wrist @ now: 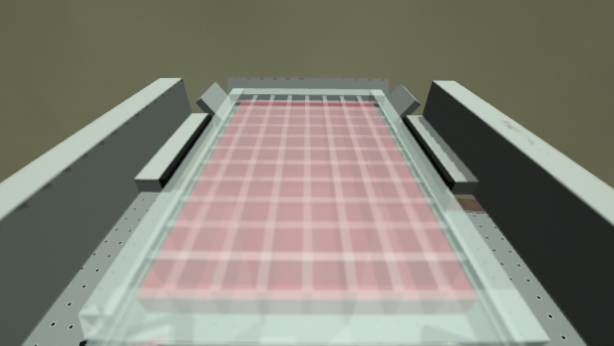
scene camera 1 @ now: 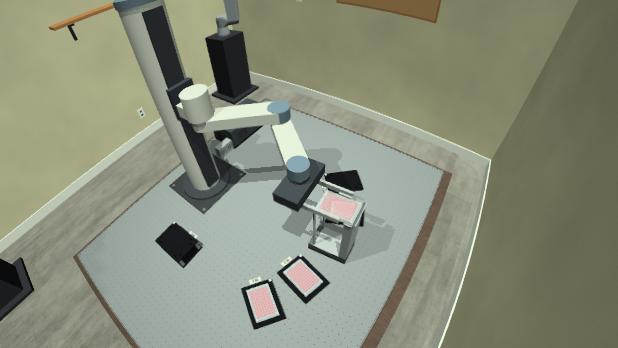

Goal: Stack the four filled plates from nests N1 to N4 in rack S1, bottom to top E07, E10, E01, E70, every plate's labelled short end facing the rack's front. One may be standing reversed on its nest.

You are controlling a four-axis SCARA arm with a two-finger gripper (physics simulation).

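Places are measured from the arm's base along level axes (x ahead, y left, z up), in millimetres.
Where they show: gripper, fingertip midpoint: (wrist: 307, 102) (scene camera 1: 346, 207); arm's base, origin of the base link: (scene camera 1: 207, 181).
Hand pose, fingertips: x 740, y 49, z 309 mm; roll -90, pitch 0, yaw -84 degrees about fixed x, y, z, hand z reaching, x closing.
Observation:
Each offset is from my fingertips to the top centre of the thing. "pt": to the spot under its first point.
My gripper (scene camera 1: 336, 204) (wrist: 307, 102) is shut on a filled plate with pink wells {2 mm right, 24 mm back, 7 mm down} (scene camera 1: 341, 207) (wrist: 307, 200), holding it by its long sides. The plate is roughly level at the top of rack S1 {4 mm right, 30 mm back, 4 mm down} (scene camera 1: 349, 242) (wrist: 307, 83); the rack's grey end panel and two slanted corner guides show at its far end in the wrist view. Whether it rests on anything is hidden. Two filled plates {345 mm right, 111 mm back, 270 mm down} (scene camera 1: 262, 302) {180 mm right, 49 mm back, 270 mm down} (scene camera 1: 303, 276) lie on black nests {pt 382 mm right, 46 mm back, 284 mm down} (scene camera 1: 270, 321) {pt 182 mm right, 25 mm ahead, 284 mm down} (scene camera 1: 319, 288) in front of the rack. No plate code is readable.
A bare black nest {314 mm left, 160 mm back, 274 mm down} (scene camera 1: 346, 180) stands behind the rack. Another nest {pt 170 mm left, 14 mm ahead, 284 mm down} (scene camera 1: 362, 219) is mostly hidden by the rack and plate. A black block with small fittings {381 mm right, 548 mm back, 226 mm down} (scene camera 1: 176, 242) stands at left. The arm's column (scene camera 1: 172, 100) rises at the back left, near a dark box {pt 295 mm left, 774 mm back, 259 mm down} (scene camera 1: 245, 134).

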